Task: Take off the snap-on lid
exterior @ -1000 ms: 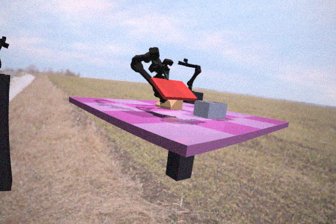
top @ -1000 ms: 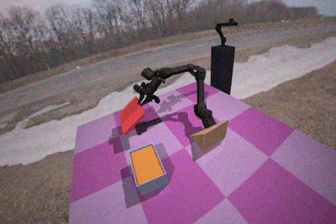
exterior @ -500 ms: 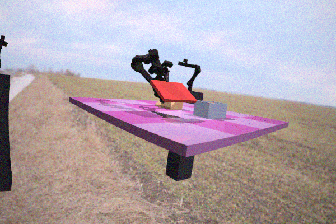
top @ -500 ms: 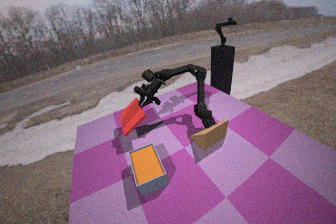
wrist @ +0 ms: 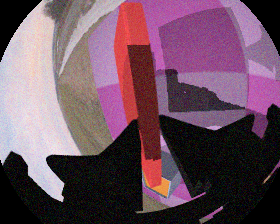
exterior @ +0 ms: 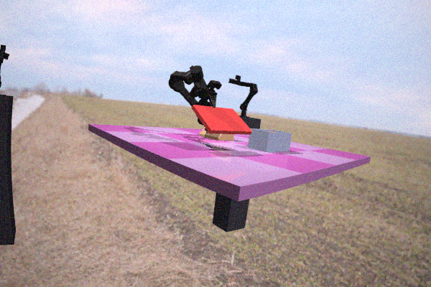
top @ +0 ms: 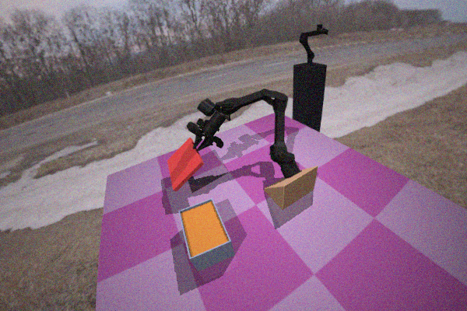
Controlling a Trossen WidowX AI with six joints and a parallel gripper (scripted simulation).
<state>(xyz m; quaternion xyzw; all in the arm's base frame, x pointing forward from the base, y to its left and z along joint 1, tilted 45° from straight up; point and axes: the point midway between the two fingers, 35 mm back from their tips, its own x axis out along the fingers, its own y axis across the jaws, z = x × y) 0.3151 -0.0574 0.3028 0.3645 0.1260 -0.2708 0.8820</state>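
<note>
The red lid lies 70 mm ahead of my gripper tip and 40 mm below it. From my gripper tip the other things lie so: grey storage box (70 mm ahead, 340 mm to the left, 130 mm below).
</note>
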